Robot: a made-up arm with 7 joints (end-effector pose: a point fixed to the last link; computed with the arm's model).
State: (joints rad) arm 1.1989 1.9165 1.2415 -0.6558 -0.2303 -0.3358 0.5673
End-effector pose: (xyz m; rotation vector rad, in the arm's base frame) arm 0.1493 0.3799 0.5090 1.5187 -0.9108 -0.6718
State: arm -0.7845 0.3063 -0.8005 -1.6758 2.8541 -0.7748 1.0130
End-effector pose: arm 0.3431 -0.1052 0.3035 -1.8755 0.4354 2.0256
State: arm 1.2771 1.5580 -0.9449 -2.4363 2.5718 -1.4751 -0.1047
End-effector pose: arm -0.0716 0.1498 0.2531 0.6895 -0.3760 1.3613
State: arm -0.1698 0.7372 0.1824 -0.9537 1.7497 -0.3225 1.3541
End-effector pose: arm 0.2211 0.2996 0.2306 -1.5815 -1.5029 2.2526
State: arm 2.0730 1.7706 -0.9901 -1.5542 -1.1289 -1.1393 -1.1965
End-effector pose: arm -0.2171 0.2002 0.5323 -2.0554 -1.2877 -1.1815
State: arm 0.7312 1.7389 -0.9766 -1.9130 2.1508 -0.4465 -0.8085
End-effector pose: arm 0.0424 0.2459 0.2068 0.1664 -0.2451 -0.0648
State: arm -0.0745 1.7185 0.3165 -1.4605 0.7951 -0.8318 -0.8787
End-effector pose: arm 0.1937 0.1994 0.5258 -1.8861 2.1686 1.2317
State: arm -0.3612 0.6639 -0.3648 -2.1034 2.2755 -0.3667 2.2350
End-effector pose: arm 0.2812 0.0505 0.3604 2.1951 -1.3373 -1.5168
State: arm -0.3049 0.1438 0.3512 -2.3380 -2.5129 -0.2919 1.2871
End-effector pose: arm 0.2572 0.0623 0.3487 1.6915 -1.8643 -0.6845
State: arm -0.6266 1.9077 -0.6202 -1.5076 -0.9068 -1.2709 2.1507
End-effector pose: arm 0.2128 0.2669 0.4278 -0.1250 -0.4550 -0.8785
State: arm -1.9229 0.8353 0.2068 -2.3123 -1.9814 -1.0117 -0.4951
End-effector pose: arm 0.0753 -0.0100 0.6374 -2.1205 -0.3188 -0.2816
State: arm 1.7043 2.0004 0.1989 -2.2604 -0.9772 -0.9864 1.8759
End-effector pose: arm -0.0284 0.1788 0.2890 -1.1025 0.5254 -0.8357
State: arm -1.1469 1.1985 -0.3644 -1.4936 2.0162 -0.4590 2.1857
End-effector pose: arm 0.2810 0.1405 0.5884 -2.9658 -0.0044 0.8165
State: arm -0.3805 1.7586 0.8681 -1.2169 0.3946 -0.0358 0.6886
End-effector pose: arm 0.1044 0.2353 0.6474 0.7156 -2.7140 0.0435
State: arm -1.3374 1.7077 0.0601 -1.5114 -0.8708 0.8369 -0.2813
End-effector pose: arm 0.1500 0.1872 0.6940 2.6937 -0.8400 0.6333
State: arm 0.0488 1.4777 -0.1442 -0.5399 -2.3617 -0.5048 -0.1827
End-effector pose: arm 0.0369 0.4553 0.3319 0.3192 1.5105 -2.4776
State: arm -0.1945 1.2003 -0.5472 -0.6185 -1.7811 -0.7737 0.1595
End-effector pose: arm 0.1156 0.3699 0.1842 0.2834 0.3883 -2.3487
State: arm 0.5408 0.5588 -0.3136 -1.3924 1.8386 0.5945 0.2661
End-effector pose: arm 0.0901 0.1405 0.0720 -0.8631 -0.0133 1.2815
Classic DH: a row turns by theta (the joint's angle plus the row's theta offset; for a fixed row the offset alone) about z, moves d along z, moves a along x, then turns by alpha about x. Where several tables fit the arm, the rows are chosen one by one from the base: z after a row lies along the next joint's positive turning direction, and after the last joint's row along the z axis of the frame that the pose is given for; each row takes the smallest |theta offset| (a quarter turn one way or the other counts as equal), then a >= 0, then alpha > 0; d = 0 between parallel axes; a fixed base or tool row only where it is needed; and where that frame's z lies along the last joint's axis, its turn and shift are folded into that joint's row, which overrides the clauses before.
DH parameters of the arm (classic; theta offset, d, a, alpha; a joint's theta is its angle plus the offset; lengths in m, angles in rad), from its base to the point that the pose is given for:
base (fixed): 0 0.3964 0.02 -1.2217
joint 1: -1.5708 0.0141 0.0094 -1.5708
joint 2: 1.2217 0 0.03 1.5708
joint 3: -1.5708 -0.22 0 1.5708
joint 4: 0 0.02 0.03 -1.5708
joint 5: 0 -0.2 -0.02 1.5708
joint 6: 0 -0.03 -0.03 -1.5708
joint 7: 3.1416 -0.03 0 0

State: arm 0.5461 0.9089 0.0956 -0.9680 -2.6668 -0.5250 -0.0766
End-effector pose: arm -0.0611 0.3449 0.1426 0.0448 0.9633 -2.8374
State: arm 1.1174 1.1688 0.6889 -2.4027 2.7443 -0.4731 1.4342
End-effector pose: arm 0.1059 0.2139 0.3911 -1.9678 -0.6254 2.2936
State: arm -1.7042 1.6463 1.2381 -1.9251 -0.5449 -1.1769 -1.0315
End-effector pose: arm -0.0747 0.1538 0.5356 -1.6707 -0.6189 -0.8614
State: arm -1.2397 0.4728 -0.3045 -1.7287 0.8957 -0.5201 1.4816
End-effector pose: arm 0.2303 -0.0609 0.5323 -2.7080 -1.0959 -0.3490
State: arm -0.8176 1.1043 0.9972 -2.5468 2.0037 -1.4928 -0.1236
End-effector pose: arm 0.0031 0.1446 0.4605 1.1277 1.3009 -0.1157
